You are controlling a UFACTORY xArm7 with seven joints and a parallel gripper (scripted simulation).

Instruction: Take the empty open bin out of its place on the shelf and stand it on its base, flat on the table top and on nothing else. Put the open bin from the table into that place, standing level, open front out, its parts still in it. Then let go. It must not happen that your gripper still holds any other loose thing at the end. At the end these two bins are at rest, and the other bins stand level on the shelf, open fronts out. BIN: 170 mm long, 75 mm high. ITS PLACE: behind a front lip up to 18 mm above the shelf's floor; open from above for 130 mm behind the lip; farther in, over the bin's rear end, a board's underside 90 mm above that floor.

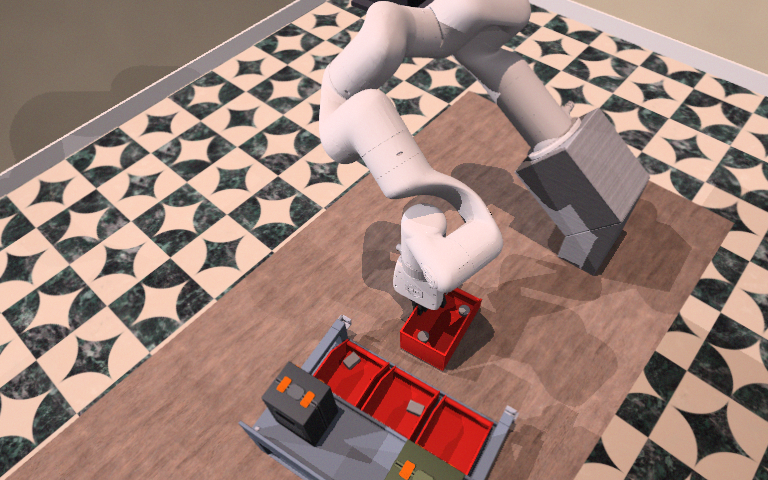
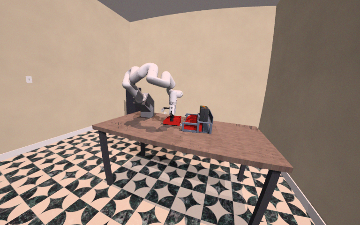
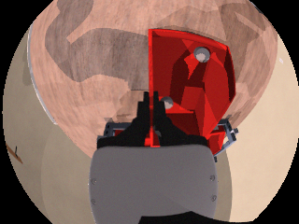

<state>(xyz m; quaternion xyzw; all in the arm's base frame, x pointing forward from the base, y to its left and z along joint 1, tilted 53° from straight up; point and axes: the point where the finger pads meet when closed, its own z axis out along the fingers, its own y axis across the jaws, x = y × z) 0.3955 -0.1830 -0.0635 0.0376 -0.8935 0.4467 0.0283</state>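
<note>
The olive box is 300 mm ahead of my hand, 210 mm to the left of it and 80 mm above it.
</note>
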